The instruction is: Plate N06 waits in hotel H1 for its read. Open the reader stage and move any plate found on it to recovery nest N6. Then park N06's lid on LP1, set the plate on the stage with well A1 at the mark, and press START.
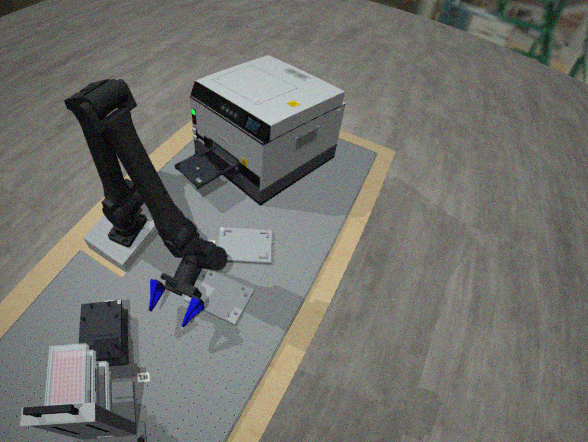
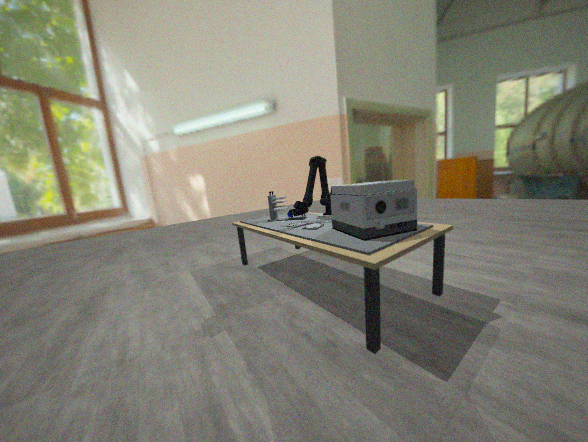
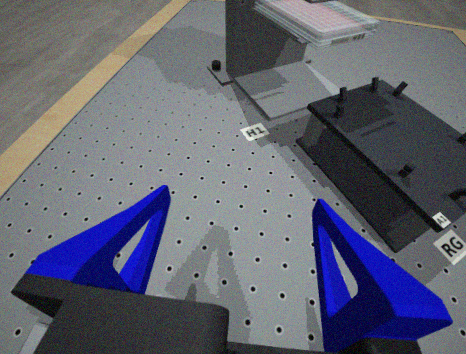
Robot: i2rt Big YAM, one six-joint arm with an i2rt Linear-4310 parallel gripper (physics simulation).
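Pixels of known places: gripper, fingertip midpoint: (image 1: 166, 318) (image 2: 291, 213) (image 3: 240, 198); arm's base, link origin: (image 1: 128, 228) (image 2: 330, 214).
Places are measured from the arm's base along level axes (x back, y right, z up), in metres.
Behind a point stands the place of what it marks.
Note:
The plate with pink wells (image 1: 68, 375) (image 3: 320, 21) sits high in hotel H1 (image 1: 114, 422) {x -0.306, y 0.515, z 0.112 m} (image 2: 272, 209) {x -0.285, y 0.505, z 0.079 m} (image 3: 250, 45) {x -0.273, y 0.512, z 0.016 m}; its number is unreadable. The reader (image 1: 305, 142) {x -0.440, y -0.444, z 0.134 m} (image 2: 372, 214) {x -0.478, y -0.652, z 0.105 m} has its dark stage (image 1: 202, 169) {x -0.146, y -0.268, z 0.064 m} extended at the front, with no plate on it. Two flat pale nests (image 1: 247, 245) {x -0.372, y -0.098, z -0.026 m} (image 1: 231, 299) {x -0.395, y 0.088, z -0.028 m} lie between reader and hotel with no plate or lid visible on them; their labels cannot be read, so I cannot tell which is LP1 or N6. My gripper (image 1: 167, 317) {x -0.279, y 0.234, z 0.043 m} (image 3: 240, 198) {x -0.279, y 0.234, z 0.043 m} is open and empty above the mat, beside the nearer nest and short of the hotel.
A black raised stand (image 1: 102, 327) {x -0.121, y 0.321, z 0.022 m} (image 3: 395, 135) {x -0.129, y 0.327, z 0.022 m}, labelled RG with an A1 mark, stands between my gripper and the hotel, close to the hotel. The arm's pale base (image 1: 120, 242) {x -0.012, y 0.060, z 0.009 m} is at the table's side. A wooden border (image 1: 320, 295) {x -0.623, y -0.020, z -0.051 m} edges the perforated grey mat (image 3: 100, 155) {x -0.451, y 0.329, z -0.038 m}.

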